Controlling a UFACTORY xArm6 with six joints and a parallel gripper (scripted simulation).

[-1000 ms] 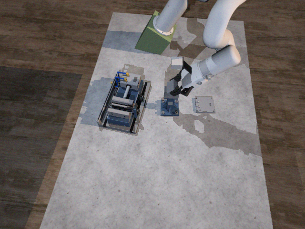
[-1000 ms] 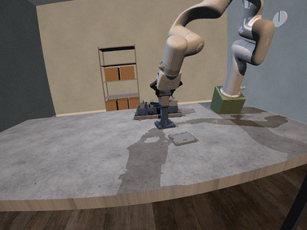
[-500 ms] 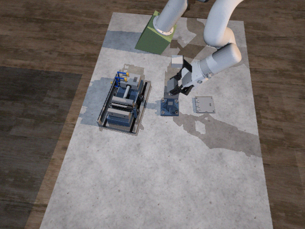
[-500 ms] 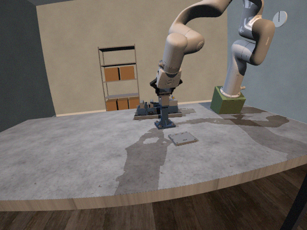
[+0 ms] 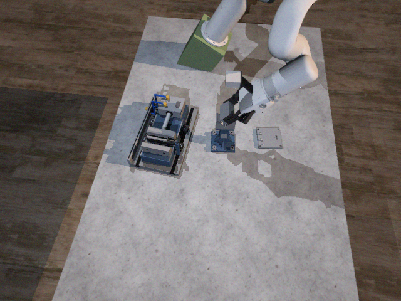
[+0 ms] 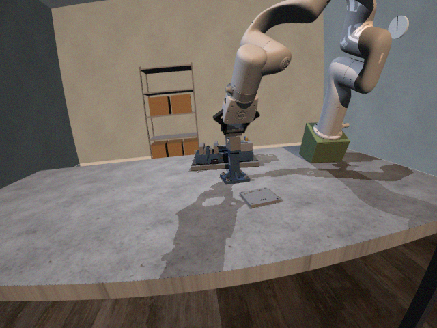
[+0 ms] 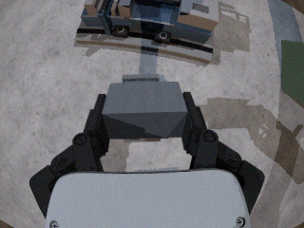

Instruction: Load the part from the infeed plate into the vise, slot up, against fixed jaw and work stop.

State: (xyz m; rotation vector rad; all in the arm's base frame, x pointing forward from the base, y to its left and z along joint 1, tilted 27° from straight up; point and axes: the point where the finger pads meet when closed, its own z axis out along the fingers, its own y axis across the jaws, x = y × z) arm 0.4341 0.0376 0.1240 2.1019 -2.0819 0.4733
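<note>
My hand is 1 cm above the part. Round my hand: air cylinder rod (1 cm behind, 23 cm to the right, 11 cm below); air cylinder (9 cm behind, 22 cm to the right, 11 cm below); blue vise body (1 cm ahead, 23 cm to the right, 15 cm below).
</note>
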